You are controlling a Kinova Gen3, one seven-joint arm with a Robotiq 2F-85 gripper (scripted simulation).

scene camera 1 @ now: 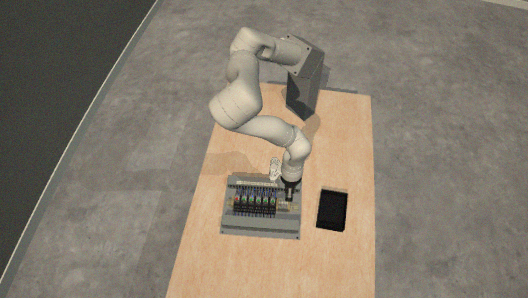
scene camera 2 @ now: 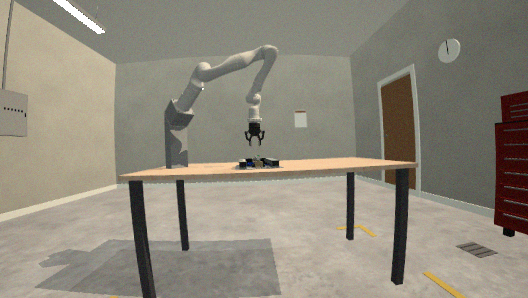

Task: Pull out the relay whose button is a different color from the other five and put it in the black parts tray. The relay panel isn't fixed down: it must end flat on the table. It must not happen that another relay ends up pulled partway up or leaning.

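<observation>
There is a grey relay panel here that I can see, and a black parts tray is in my sight too.
</observation>
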